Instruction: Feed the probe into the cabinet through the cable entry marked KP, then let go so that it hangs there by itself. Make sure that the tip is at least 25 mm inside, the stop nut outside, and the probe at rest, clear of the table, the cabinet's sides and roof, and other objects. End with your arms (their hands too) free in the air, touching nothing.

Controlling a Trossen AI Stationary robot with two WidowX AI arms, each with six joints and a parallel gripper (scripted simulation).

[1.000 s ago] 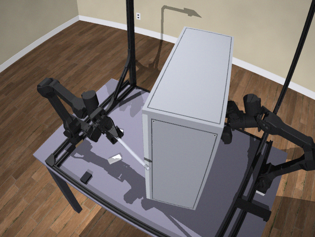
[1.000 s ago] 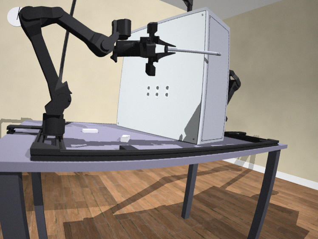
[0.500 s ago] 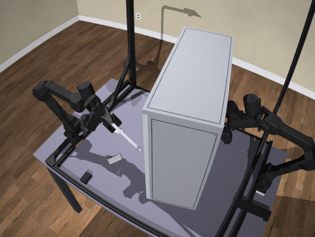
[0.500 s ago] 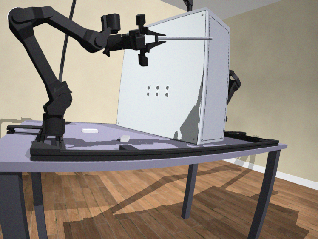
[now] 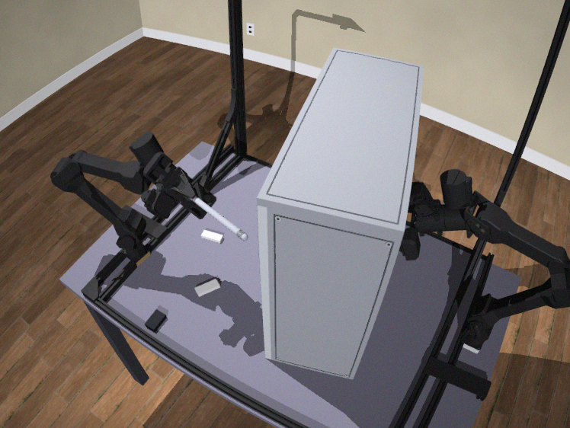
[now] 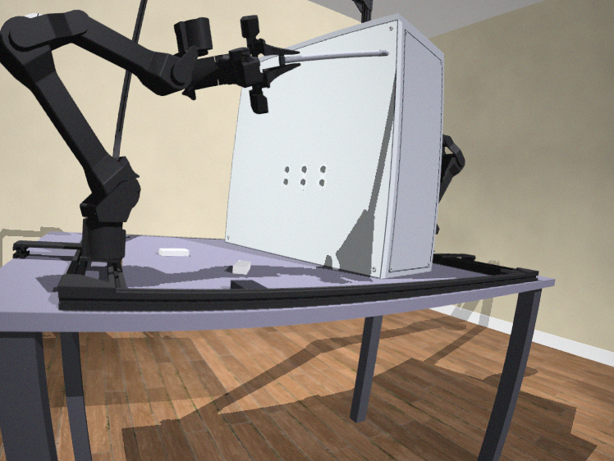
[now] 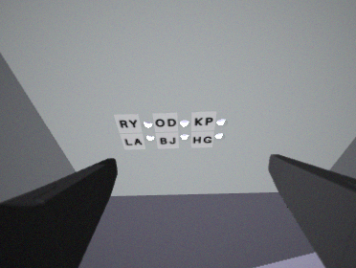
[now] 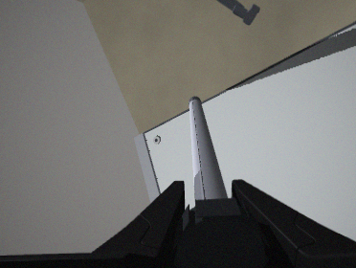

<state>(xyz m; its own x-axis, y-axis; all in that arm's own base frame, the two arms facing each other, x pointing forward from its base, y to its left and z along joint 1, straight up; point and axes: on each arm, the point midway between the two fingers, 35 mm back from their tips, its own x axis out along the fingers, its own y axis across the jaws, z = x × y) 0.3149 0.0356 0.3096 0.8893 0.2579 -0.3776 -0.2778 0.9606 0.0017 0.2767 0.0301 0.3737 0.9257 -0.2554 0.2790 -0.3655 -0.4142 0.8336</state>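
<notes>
Right now the probe is 6 cm ahead of my right hand, 8 cm to the left of it and 3 cm above it. Also, from my right hand: black block (12 cm ahead, 11 cm to the right, 39 cm below).
</notes>
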